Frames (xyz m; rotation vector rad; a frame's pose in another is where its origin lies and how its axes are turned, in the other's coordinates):
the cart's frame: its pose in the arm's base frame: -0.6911 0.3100 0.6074 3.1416 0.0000 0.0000
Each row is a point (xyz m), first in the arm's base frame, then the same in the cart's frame.
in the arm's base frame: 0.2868 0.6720 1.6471
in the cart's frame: 0.9779 -0.3620 -1.0397
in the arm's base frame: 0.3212 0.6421 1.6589
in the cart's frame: 1.0123 -0.3321 -1.0515
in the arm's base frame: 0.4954 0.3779 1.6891
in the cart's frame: 1.1865 -0.0679 -1.0817
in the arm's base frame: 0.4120 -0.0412 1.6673
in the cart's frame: 1.1031 0.3512 -1.0599
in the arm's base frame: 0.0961 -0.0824 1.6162
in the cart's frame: 0.7872 0.3924 -1.0088
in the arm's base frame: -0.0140 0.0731 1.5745
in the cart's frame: 0.6771 0.2369 -0.9671
